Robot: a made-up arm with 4 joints. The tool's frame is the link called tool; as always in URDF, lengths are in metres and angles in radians. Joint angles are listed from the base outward. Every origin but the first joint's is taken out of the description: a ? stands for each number. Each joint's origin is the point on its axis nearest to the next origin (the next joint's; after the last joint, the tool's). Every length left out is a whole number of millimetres.
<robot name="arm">
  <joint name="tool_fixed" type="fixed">
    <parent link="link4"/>
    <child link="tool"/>
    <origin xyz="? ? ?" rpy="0 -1.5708 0"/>
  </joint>
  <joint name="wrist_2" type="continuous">
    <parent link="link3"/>
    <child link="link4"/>
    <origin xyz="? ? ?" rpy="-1.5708 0 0"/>
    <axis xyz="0 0 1"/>
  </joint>
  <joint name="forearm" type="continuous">
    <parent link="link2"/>
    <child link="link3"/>
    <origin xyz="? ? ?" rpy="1.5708 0 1.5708"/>
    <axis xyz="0 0 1"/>
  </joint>
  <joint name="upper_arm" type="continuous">
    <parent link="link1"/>
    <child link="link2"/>
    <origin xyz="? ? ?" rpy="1.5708 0 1.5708"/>
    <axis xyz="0 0 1"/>
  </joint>
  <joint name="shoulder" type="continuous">
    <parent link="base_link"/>
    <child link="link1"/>
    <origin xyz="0 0 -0.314" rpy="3.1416 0 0"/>
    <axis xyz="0 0 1"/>
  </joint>
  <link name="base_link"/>
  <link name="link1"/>
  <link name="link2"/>
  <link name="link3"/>
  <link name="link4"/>
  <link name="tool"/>
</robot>
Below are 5 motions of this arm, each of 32 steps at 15 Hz.
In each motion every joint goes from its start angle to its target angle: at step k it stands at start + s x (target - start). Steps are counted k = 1, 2, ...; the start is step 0. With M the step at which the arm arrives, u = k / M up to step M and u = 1 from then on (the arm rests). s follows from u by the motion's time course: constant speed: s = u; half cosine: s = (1 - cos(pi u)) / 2; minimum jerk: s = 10 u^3 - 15 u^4 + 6 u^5.
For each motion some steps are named. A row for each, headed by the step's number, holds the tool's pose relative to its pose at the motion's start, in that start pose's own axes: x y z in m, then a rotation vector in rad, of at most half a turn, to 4 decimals.
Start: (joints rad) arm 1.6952 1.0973 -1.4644 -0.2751
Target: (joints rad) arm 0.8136 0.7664 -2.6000 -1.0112
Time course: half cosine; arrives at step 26
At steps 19, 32:
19: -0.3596 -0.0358 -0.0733 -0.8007 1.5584 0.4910
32: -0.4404 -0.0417 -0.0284 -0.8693 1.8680 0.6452

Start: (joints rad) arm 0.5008 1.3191 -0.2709 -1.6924
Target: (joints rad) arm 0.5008 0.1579 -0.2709 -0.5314
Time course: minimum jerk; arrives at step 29
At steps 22, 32:
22: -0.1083 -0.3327 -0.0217 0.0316 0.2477 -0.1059
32: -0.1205 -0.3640 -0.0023 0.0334 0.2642 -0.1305

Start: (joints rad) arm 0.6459 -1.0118 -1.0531 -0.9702
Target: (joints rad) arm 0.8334 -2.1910 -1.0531 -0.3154
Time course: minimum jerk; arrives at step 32
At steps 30, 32:
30: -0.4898 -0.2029 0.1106 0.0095 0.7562 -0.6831
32: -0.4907 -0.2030 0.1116 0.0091 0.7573 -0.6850

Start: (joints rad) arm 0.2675 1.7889 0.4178 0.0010
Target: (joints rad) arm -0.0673 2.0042 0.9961 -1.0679
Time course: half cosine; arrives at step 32
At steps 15, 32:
15: -0.0434 0.0022 0.0977 -0.4193 -0.0921 -0.1101
32: -0.1177 0.0400 0.2059 -0.9661 -0.1146 -0.3332

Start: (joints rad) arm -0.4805 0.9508 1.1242 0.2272
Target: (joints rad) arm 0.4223 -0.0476 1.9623 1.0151
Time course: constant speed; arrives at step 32
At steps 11, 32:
11: 0.1205 0.1809 0.2139 -0.0524 -0.3763 0.4209
32: 0.0686 0.7309 0.2972 -0.2753 -0.3464 1.3760

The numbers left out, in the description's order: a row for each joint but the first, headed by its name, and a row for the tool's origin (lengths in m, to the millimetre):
tool: -0.013 -0.175 0
wrist_2: 0.107 0.304 0
forearm: 0.309 -0.031 0
upper_arm: -0.071 -0.105 0

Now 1 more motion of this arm.
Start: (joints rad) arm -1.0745 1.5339 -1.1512 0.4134
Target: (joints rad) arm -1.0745 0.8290 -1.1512 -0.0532
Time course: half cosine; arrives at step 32
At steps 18, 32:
18: -0.2043 -0.0246 0.1625 -0.4469 -0.1048 -0.3730
32: -0.3470 0.0254 0.2460 -0.7372 -0.1177 -0.6462

